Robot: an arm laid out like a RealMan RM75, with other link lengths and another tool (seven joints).
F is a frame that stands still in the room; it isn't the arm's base.
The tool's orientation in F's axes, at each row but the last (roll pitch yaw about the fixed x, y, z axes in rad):
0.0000, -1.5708, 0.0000
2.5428, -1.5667, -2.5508
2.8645, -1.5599, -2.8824
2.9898, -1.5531, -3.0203
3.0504, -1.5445, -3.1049
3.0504, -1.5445, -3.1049
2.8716, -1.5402, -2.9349
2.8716, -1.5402, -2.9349
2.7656, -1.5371, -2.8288
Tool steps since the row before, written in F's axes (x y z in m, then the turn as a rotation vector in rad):
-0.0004, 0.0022, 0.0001, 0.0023, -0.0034, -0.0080
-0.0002, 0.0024, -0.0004, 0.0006, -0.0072, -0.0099
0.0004, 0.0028, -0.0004, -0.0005, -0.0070, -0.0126
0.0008, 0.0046, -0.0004, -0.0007, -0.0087, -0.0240
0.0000, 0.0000, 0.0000, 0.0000, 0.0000, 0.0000
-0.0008, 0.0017, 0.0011, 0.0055, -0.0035, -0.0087
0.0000, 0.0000, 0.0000, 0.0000, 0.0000, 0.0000
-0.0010, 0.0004, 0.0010, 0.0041, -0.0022, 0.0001
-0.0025, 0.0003, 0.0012, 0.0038, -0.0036, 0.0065
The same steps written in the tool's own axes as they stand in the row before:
0.0001, 0.0022, 0.0004, -0.0080, -0.0034, -0.0023
-0.0004, 0.0024, 0.0002, -0.0099, -0.0072, -0.0006
-0.0004, 0.0028, -0.0003, -0.0126, -0.0070, 0.0005
-0.0004, 0.0046, -0.0007, -0.0240, -0.0088, 0.0009
0.0000, 0.0000, 0.0000, 0.0000, 0.0000, 0.0000
0.0011, 0.0017, 0.0009, -0.0088, -0.0032, -0.0055
0.0000, 0.0000, 0.0000, 0.0000, 0.0000, 0.0000
0.0010, 0.0003, 0.0010, 0.0000, -0.0019, -0.0042
0.0013, 0.0002, 0.0025, 0.0064, -0.0033, -0.0042

